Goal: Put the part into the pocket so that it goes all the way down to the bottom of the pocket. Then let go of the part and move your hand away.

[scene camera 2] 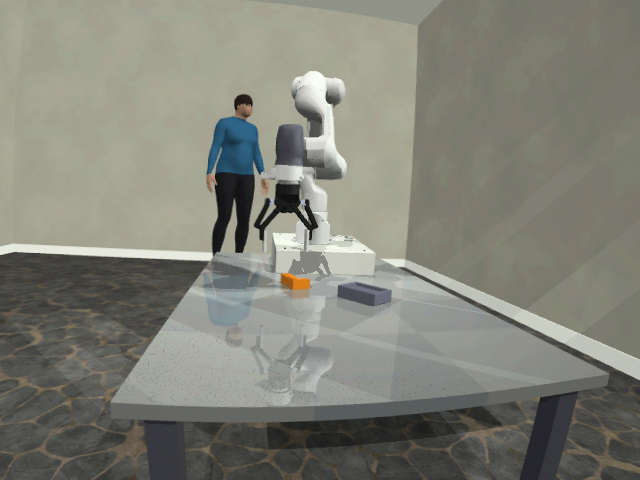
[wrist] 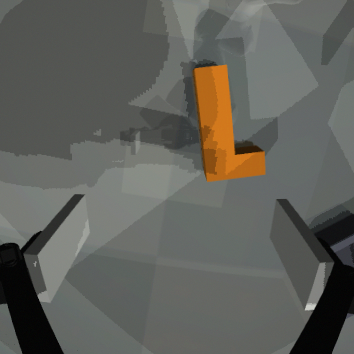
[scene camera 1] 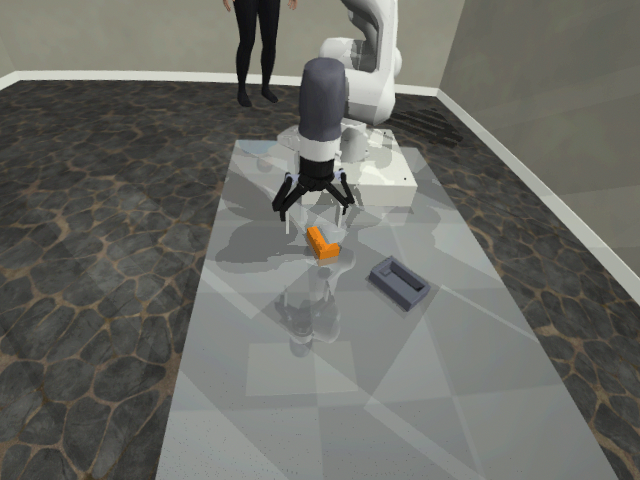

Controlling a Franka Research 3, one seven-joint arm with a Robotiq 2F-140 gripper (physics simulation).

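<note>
The orange L-shaped part lies flat on the table. In the wrist view its long arm runs nearly straight up and its short foot points right. The dark grey block with the pocket lies on the table to the right of the part, apart from it. Its pocket is open at the top and turned at a slant in the first scene view. My gripper is wide open and empty. It hangs above the table, higher than the part, with its fingers pointing down.
The glossy grey table shows reflections and shadows. The robot's white base block stands at the table's far end, behind the gripper. A person stands on the floor beyond the table.
</note>
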